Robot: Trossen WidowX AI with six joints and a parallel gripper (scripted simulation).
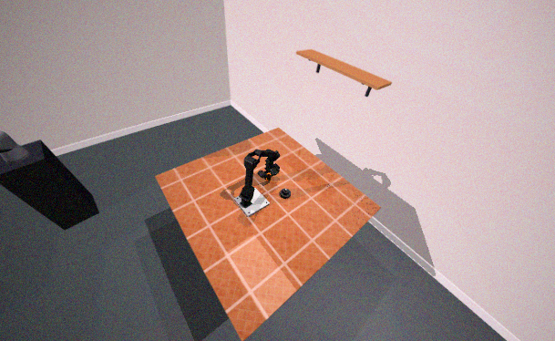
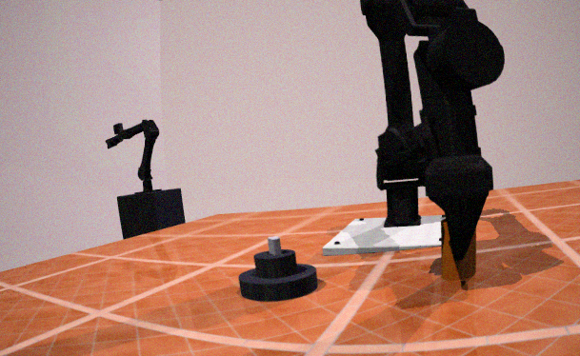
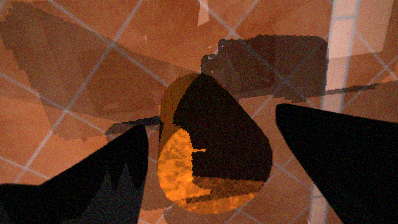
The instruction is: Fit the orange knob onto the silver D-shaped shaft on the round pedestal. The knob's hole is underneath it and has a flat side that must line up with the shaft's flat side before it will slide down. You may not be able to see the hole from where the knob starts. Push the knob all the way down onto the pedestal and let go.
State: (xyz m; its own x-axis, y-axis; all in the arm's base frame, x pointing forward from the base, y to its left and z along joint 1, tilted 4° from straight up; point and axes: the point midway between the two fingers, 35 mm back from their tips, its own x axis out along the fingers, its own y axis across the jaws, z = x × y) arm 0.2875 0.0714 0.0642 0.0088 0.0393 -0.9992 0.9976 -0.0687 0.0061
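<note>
Now: gripper tip 20 mm below the orange knob. The rest, counted from my gripper tip: round pedestal: 200 mm to the right.
</note>
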